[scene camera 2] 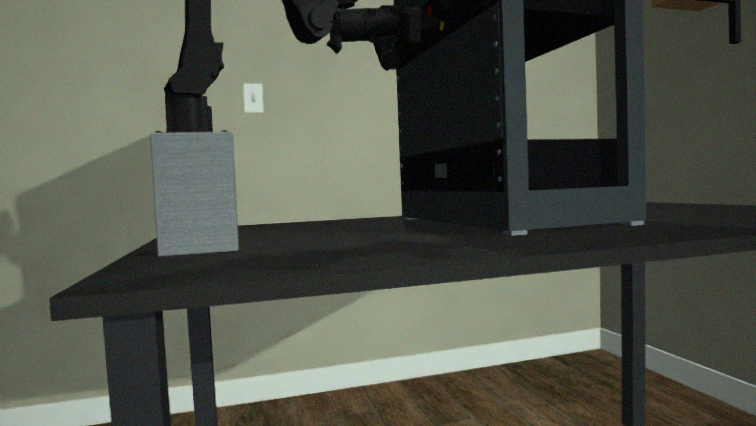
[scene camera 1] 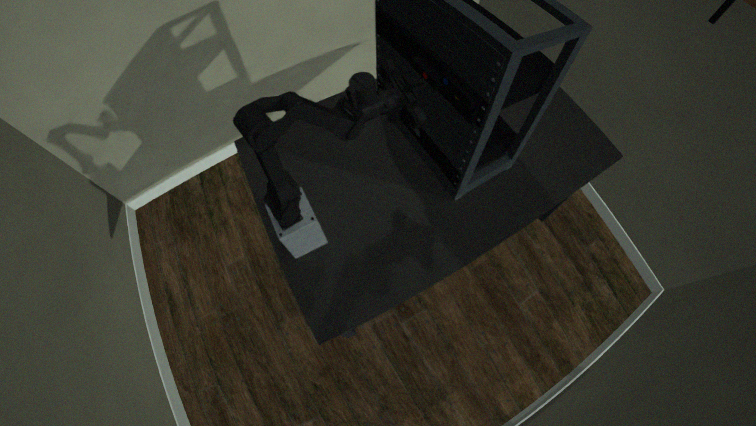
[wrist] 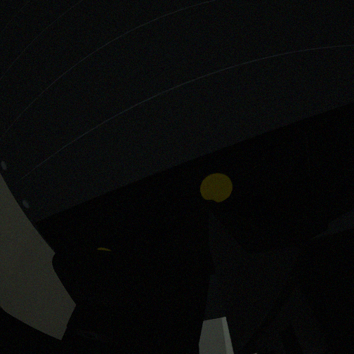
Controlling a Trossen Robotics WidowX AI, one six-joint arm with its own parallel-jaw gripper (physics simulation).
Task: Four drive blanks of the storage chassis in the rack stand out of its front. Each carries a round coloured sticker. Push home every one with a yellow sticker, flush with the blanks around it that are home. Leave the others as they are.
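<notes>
The storage chassis is a very dark band in the rack (scene camera 1: 489, 113) (scene camera 2: 515, 116); the edges of its blanks are too dark to make out. A red sticker (scene camera 1: 425, 75) (scene camera 2: 429, 10), a blue sticker (scene camera 1: 445, 81) and a dim yellow sticker (scene camera 1: 457, 97) (scene camera 2: 441, 25) show on its front. In the wrist view, a round yellow sticker (wrist: 216, 187) is near the middle, and a sliver of another yellow sticker (wrist: 104, 249) shows at lower left, mostly hidden by the gripper's dark body. My gripper (wrist: 204, 207) (scene camera 2: 420, 23) is shut and empty at the chassis front, its tip overlapping the middle sticker's lower edge. Contact cannot be told.
The rack stands on the dark table (scene camera 1: 365, 275) (scene camera 2: 317, 264). The arm rises from a grey base block (scene camera 1: 304, 240) (scene camera 2: 195, 193) at the table's left side. A plain wall with a light switch (scene camera 2: 253, 97) stands behind. Large dark panels lie above and below the chassis.
</notes>
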